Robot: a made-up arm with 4 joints.
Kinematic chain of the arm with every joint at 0, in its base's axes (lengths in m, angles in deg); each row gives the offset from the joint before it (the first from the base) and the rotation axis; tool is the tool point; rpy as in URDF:
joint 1: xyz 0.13 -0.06 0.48 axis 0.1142 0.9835 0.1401
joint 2: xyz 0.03 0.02 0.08 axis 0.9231 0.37 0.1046
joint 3: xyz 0.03 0.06 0 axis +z
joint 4: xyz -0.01 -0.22 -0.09 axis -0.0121 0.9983 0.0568
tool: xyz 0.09 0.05 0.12 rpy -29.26 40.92 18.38
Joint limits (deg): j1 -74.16..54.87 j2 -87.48..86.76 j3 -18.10..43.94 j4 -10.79..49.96
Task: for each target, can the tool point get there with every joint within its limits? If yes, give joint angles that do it. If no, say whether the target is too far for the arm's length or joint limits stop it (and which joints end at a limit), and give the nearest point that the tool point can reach.
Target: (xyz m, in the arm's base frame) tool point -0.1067 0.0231 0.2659
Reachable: no: joint limits stop it (at a limit: joint 1, joint 3, joint 4) | nearest point 0.0895 0.0143 0.3644 | short by 0.220 m
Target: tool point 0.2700 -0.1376 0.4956
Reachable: yes | joints -17.40 27.21 -13.02 33.43
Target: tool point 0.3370 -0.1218 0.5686
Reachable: yes | joints 29.97 -37.69 -2.86 11.13
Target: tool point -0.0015 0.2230 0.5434
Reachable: no: joint limits stop it (at a limit: joint 1, joint 2, joint 4) | nearest point -0.0471 0.0489 0.5989 | short by 0.188 m
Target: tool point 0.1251 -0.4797 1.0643
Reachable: no: too far | nearest point 0.1383 -0.1456 0.7353 | short by 0.469 m
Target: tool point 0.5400 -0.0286 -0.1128
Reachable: no: too far | nearest point 0.3415 -0.0099 0.2852 | short by 0.445 m
